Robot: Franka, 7 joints.
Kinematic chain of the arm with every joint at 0, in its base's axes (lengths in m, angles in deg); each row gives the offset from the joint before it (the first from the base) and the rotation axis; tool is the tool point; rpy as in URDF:
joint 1: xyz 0 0 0.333 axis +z
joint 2: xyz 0 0 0 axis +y
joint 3: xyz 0 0 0.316 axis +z
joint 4: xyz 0.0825 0 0 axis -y
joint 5: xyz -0.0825 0 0.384 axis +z
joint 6: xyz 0 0 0 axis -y
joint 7: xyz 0.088 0 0 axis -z
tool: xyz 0 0 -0.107 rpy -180 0 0
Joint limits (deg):
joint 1: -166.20..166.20
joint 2: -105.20..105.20
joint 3: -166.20..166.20
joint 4: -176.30..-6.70
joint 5: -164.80..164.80
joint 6: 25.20..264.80
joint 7: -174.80..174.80
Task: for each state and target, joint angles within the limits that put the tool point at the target. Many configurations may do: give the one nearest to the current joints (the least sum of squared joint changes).
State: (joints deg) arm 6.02 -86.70 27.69 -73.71 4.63 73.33 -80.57
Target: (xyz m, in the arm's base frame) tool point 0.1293 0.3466 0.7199
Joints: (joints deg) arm -17.94 -60.13 45.13 -102.57 7.87 75.14 -80.57
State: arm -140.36 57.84 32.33 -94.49 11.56 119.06 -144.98
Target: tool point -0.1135 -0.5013 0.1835
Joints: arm -144.99 35.81 39.21 -115.57 11.52 101.83 -144.98
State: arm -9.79 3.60 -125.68 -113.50 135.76 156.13 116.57
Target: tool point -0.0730 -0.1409 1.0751
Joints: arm -6.27 43.27 -162.19 -75.52 132.20 156.05 116.57
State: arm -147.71 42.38 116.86 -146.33 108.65 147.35 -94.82
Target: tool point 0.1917 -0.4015 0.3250
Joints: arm -166.20 43.28 101.92 -145.05 108.60 154.20 -94.82
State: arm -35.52 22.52 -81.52 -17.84 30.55 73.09 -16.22
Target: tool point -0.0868 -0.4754 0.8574
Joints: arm -49.23 21.76 -85.81 -40.99 25.99 61.45 -16.22
